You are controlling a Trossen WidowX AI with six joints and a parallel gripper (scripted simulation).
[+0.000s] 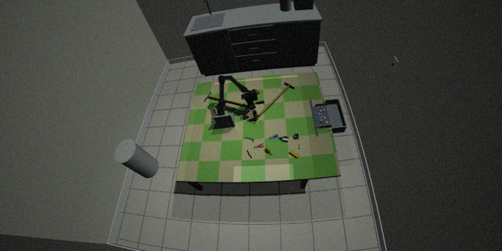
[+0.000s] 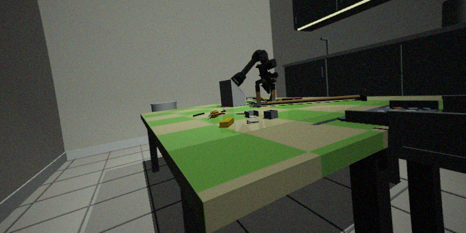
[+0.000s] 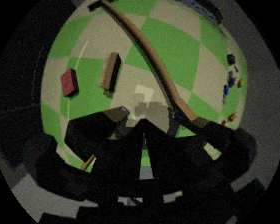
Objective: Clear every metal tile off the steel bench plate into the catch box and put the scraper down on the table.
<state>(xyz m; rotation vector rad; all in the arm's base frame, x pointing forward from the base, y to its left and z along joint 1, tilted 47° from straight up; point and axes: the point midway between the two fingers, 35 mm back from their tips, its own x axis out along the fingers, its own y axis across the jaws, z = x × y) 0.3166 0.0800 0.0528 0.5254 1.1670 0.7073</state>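
Right now the long scraper is 22 cm ahead of my gripper tip, 7 cm to the left of it and 1 cm below it. The rest, counted from my gripper tip: yellow ring: 20 cm to the left, 9 cm behind, 7 cm below; blue piece: 36 cm to the right, 16 cm ahead, 7 cm below; red block: 24 cm to the left, 7 cm below, 4 cm ahead.
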